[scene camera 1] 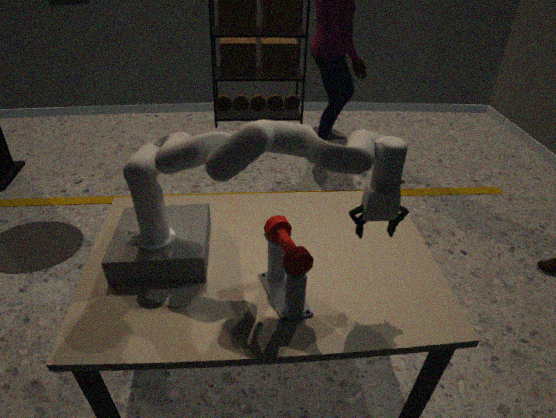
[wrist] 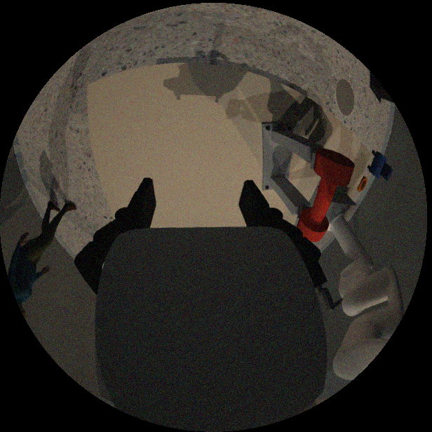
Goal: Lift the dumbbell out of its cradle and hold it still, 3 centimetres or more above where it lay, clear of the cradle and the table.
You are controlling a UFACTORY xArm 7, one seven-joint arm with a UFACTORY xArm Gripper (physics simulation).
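Frame: origin at the arm's base, x ahead, y left, z up, level; metres.
Where they show: gripper, fingertip midpoint: (scene camera 1: 374,234); arm's base, link origin: (scene camera 1: 156,239).
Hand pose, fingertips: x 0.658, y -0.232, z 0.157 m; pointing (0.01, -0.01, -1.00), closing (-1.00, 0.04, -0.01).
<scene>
Each offset is from my fingertips to the top centre of the thing. Level surfaces: height alone.
A red dumbbell @(dx -0.246, dy +0.033, dz -0.004 m) (scene camera 1: 286,242) (wrist: 325,199) rests across the tops of the two uprights of a grey cradle @(dx -0.246, dy +0.033, dz -0.060 m) (scene camera 1: 296,295) (wrist: 268,157), which stands on the table. My gripper (scene camera 1: 375,235) (wrist: 198,190) is open and empty, its fingers pointing down. In the scene view it is to the right of the dumbbell and apart from it, above the table. In the wrist view the dumbbell lies to the right of the fingers, outside the space between them. Part of the cradle is hidden beneath the dumbbell.
The table @(dz -0.256 m) (scene camera 1: 380,280) (wrist: 150,130) carries the grey block (scene camera 1: 155,272) under my arm's base, left of the cradle. My arm (scene camera 1: 290,140) arches high over the table. A shelf rack (scene camera 1: 215,100) and a person (scene camera 1: 334,65) stand behind the table.
</scene>
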